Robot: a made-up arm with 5 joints. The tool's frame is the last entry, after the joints.
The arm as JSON. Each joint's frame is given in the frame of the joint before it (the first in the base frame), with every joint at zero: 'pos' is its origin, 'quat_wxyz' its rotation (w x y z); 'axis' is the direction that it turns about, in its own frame. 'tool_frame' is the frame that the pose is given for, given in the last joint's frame.
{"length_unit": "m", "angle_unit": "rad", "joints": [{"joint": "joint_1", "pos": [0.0, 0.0, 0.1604], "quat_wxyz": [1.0, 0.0, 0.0, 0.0], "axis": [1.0, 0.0, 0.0]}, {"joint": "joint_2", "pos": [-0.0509, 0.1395, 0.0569], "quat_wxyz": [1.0, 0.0, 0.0, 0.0], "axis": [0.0, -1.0, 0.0]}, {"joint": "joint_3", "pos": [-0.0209, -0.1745, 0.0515], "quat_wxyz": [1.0, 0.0, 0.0, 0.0], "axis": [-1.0, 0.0, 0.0]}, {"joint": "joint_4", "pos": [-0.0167, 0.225, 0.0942], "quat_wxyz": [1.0, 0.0, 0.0, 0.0], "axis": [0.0, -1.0, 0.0]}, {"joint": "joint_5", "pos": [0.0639, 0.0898, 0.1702], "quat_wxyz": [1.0, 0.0, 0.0, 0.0], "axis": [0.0, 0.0, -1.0]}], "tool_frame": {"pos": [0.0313, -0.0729, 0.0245], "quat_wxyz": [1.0, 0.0, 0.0, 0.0]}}
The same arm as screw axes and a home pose.
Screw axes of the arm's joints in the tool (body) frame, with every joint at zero. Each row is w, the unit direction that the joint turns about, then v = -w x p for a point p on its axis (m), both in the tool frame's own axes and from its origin. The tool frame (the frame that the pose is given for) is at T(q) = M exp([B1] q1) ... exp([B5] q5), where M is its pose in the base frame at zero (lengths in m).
B1 = (1, 0, 0, 0.0000, -0.3973, 0.2069)
B2 = (0, -1, 0, -0.3404, 0.0000, 0.0576)
B3 = (-1, 0, 0, 0.0000, 0.2889, -0.2419)
B4 = (0, -1, 0, -0.1947, 0.0000, 0.0952)
B5 = (0, 0, -1, -0.0729, -0.0313, 0.0000)
M =
1 0 0 0.0067
0 1 0 0.2069
0 0 1 0.5577
0 0 0 1

